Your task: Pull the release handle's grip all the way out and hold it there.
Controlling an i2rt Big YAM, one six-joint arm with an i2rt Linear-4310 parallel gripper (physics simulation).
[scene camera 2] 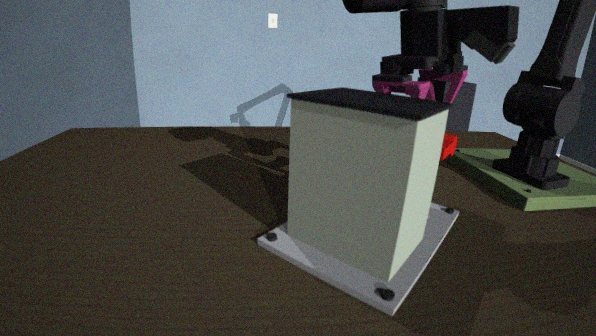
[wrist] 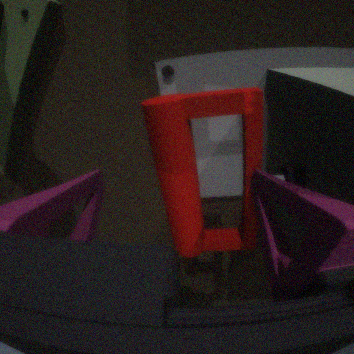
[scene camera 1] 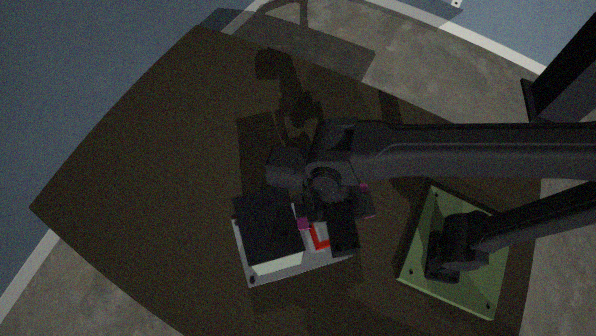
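Note:
The release handle (scene camera 1: 320, 245) (scene camera 2: 448, 146) (wrist: 175, 175) is a red rectangular loop with a thick grip bar on its outer side. It stands beside a pale box (scene camera 2: 345, 185) with a dark top (scene camera 1: 267, 227). My gripper (scene camera 1: 335, 220) (scene camera 2: 440, 97) (wrist: 176, 177) is open and empty, with magenta fingers. In the wrist view the grip bar shows between the fingers; the right fingertip overlaps the loop's thin inner bar near the box, and the left finger stands apart from the grip. In scene camera 2 the fingers are above the handle; the box hides their tips.
The box stands on a light grey base plate (scene camera 1: 280, 275) (scene camera 2: 325, 265) (wrist: 210, 70) with dark screws. A green plate (scene camera 1: 417, 255) (scene camera 2: 555, 202) (wrist: 20, 50) carries a second dark arm (scene camera 1: 457, 250) (scene camera 2: 542, 105) near the handle's outer side.

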